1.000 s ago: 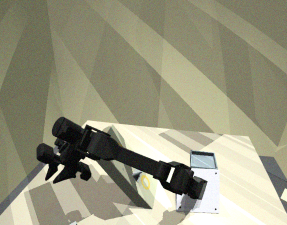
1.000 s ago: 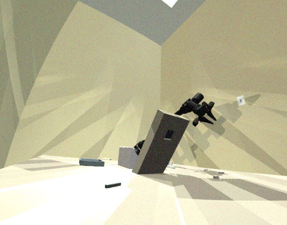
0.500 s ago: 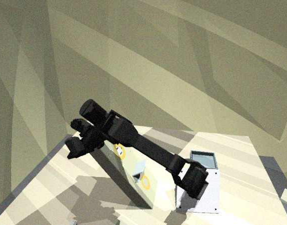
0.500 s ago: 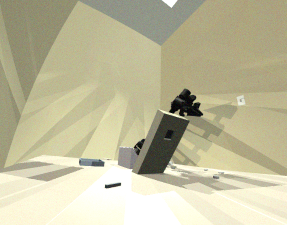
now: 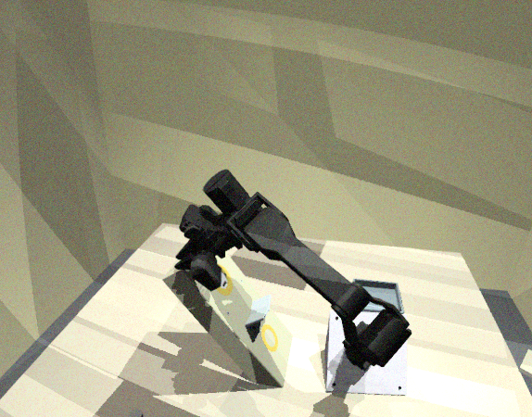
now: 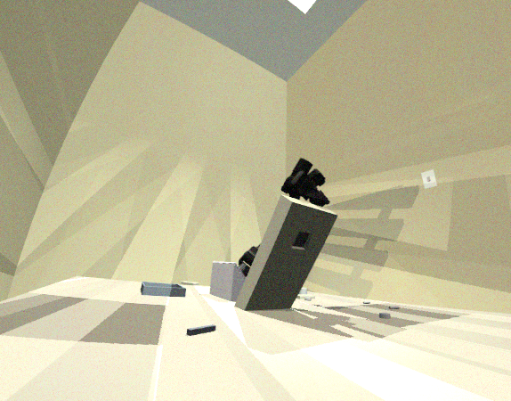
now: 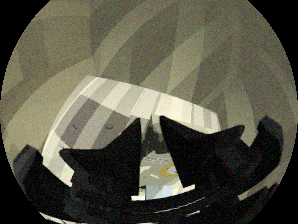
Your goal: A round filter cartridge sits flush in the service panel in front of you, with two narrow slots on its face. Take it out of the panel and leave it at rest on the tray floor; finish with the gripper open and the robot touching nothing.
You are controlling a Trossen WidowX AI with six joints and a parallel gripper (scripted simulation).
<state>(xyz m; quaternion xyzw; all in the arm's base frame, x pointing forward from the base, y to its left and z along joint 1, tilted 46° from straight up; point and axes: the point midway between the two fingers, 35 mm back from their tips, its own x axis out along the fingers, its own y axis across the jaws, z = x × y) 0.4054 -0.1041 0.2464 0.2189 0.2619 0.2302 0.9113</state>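
Now: gripper tip 120 mm above the round filter cartridge, 100 mm to the left of it and 40 mm past it. From my gripper tip the other things lie so: grey-blue tray: 470 mm behind, 390 mm to the right, 340 mm below; then service panel: 190 mm below, 100 mm to the right, 90 mm behind; then small dark bar: 380 mm to the right, 340 mm below, 30 mm ahead.
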